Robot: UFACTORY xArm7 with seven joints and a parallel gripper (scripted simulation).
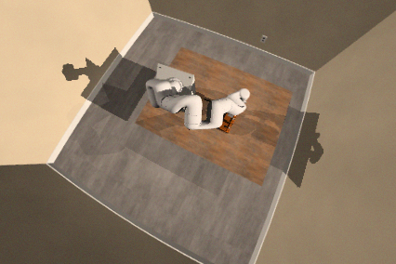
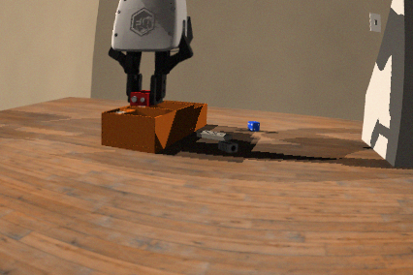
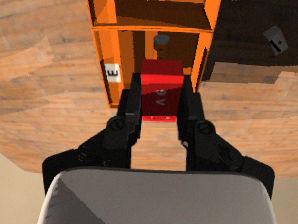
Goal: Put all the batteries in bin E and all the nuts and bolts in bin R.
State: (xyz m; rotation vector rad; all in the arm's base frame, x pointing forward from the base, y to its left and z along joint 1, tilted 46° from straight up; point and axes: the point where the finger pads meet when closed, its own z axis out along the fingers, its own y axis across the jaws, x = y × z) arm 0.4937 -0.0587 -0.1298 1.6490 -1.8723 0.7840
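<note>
Now: the red block 10 mm to the left of my hand and 10 mm below it. From my hand the other things lie so: orange cylindrical battery: 70 mm below; then orange bin: 80 mm to the right, 60 mm below; then pale grey block: 120 mm behind, 10 mm to the right, 70 mm below.
</note>
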